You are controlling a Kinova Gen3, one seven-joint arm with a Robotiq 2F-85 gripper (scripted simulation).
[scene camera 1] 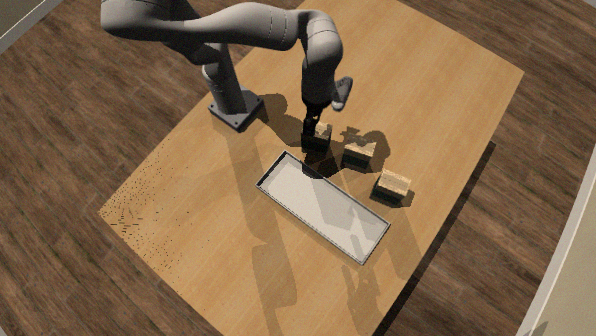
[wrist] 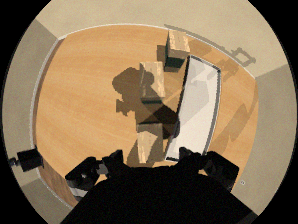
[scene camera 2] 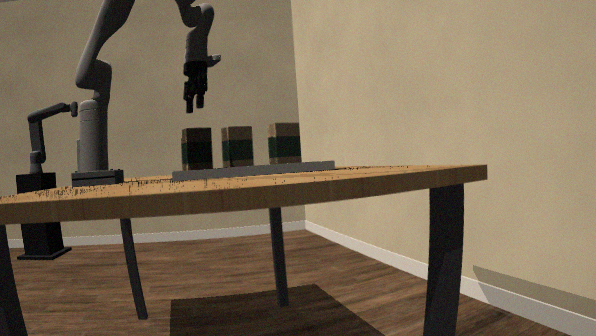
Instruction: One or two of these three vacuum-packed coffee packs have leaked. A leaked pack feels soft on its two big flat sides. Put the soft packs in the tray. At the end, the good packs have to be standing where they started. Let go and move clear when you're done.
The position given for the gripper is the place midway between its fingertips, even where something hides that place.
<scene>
In view: the gripper (scene camera 2: 194, 110) and a grey tray (scene camera 1: 320, 204).
The grey tray also shows in the wrist view (wrist: 198, 110) and in scene camera 2 (scene camera 2: 227, 172). The gripper also shows in the wrist view (wrist: 151, 155).
</scene>
